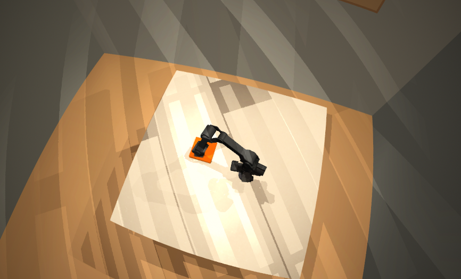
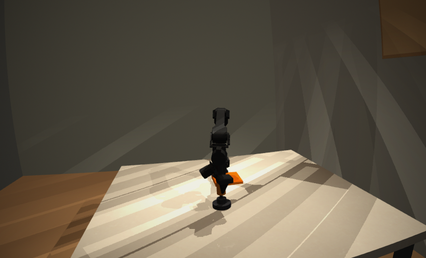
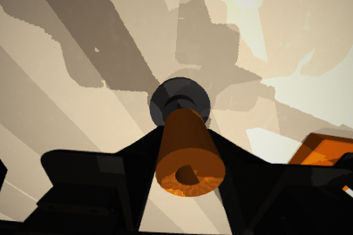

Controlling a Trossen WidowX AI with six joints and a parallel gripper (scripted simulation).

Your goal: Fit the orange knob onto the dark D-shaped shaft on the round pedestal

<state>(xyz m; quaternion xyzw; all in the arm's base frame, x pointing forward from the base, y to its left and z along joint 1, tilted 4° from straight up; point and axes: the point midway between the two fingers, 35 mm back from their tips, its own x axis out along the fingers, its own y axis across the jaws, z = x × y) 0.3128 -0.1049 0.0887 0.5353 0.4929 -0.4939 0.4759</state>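
The orange knob lies 2 cm above my gripper tip. From my gripper tip the other things lie so: dark round pedestal (4 cm below).
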